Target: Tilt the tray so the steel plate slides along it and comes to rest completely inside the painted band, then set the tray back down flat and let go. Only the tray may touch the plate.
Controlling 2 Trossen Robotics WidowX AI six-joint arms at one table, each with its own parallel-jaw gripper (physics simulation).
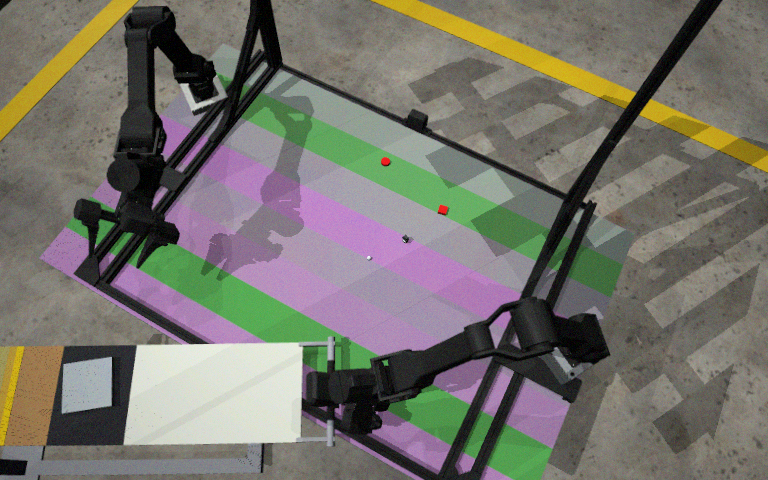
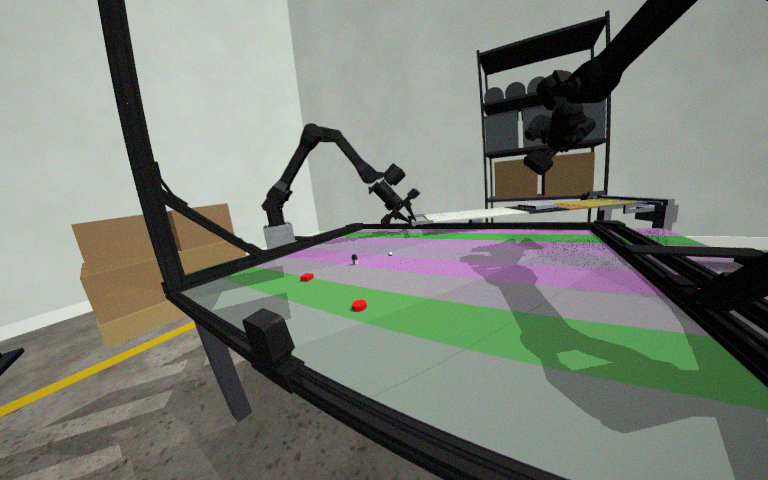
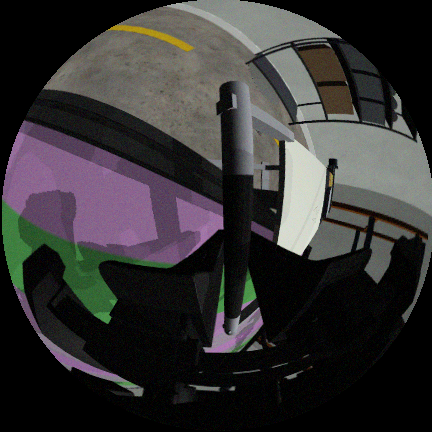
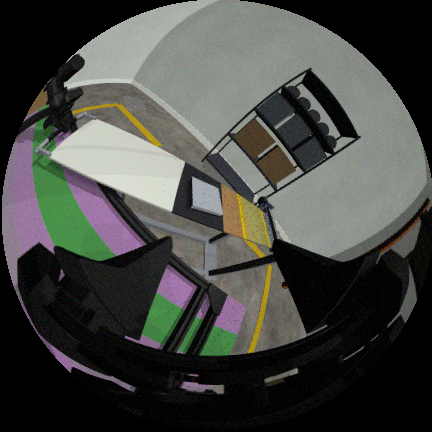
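The long tray (image 1: 226, 390) (image 2: 475, 215) (image 3: 300, 200) (image 4: 120, 155) looks about level, its near end over the table edge. The steel plate (image 1: 86, 384) (image 4: 206, 195), a light grey square, lies on the tray's dark section. The painted band (image 4: 254, 220) is yellowish with yellow edges, past an orange-brown section; the plate is outside it. My left gripper (image 1: 330, 387) (image 2: 412, 219) (image 3: 232, 234) is shut on the tray's round end handle (image 3: 236, 130) (image 4: 44, 150). My right gripper (image 1: 116, 260) (image 4: 223, 243) is open and empty, above the table's left side, apart from the tray.
A red disc (image 1: 385, 161) (image 2: 359, 305), a red block (image 1: 442, 210) (image 2: 306, 277) and two tiny items lie on the striped table. Black frame posts (image 1: 611, 135) (image 2: 121, 101) rise at its sides. A grey support frame (image 1: 147, 466) shows below the tray. A shelf rack (image 2: 607, 101) stands behind.
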